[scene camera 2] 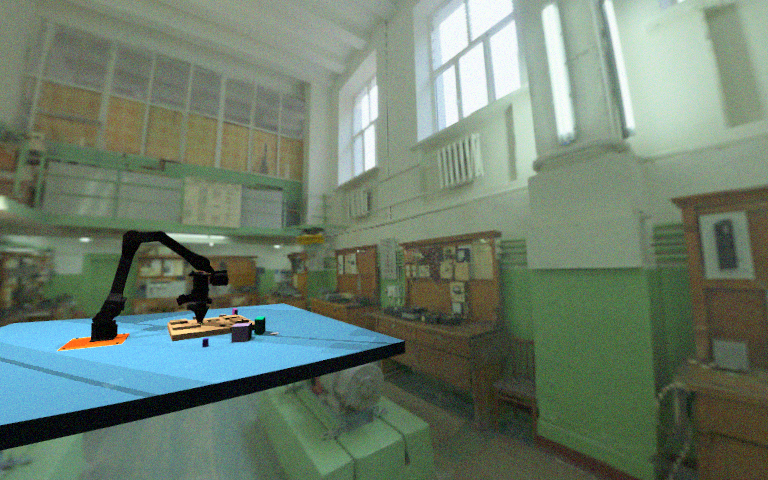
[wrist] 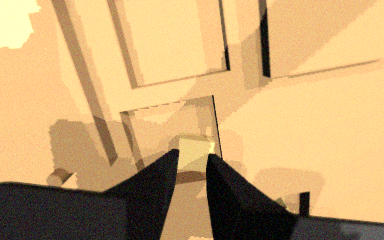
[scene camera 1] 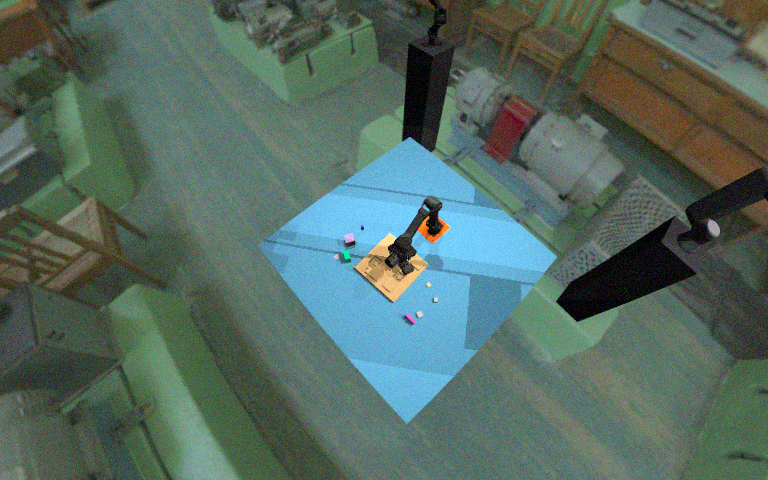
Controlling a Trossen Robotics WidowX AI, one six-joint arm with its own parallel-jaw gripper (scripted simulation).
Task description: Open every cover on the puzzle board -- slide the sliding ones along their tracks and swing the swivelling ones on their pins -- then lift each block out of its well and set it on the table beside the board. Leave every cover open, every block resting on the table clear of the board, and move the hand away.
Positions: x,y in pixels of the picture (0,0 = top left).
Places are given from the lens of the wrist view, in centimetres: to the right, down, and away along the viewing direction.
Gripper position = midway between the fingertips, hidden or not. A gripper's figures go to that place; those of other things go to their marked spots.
my gripper (wrist: pixel 193 158): 0, 2, 11
tan puzzle board (wrist: pixel 304 137): 6, 1, 10
